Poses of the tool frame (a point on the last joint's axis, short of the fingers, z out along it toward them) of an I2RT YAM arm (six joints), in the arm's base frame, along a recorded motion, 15 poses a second.
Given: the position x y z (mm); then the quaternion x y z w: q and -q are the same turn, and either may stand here.
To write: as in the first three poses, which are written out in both.
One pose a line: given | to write
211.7, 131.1, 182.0, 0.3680, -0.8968, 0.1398, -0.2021 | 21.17, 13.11, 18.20, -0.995, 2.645, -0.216
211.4, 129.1, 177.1, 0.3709, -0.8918, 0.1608, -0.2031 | 21.14, 12.91, 17.71, -1.064, 2.618, -0.276
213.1, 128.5, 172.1, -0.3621, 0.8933, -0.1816, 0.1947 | 21.31, 12.85, 17.21, -1.136, 2.603, -0.365
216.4, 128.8, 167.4, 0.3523, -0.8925, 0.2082, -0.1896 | 21.64, 12.88, 16.74, -1.208, 2.571, -0.456
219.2, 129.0, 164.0, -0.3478, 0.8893, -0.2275, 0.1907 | 21.92, 12.90, 16.40, -1.246, 2.539, -0.500
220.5, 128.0, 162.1, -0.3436, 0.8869, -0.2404, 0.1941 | 22.05, 12.80, 16.21, -1.261, 2.513, -0.522
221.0, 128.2, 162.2, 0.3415, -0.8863, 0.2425, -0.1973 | 22.10, 12.82, 16.22, -1.256, 2.506, -0.520
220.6, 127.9, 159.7, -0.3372, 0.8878, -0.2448, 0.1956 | 22.06, 12.79, 15.97, -1.260, 2.504, -0.534
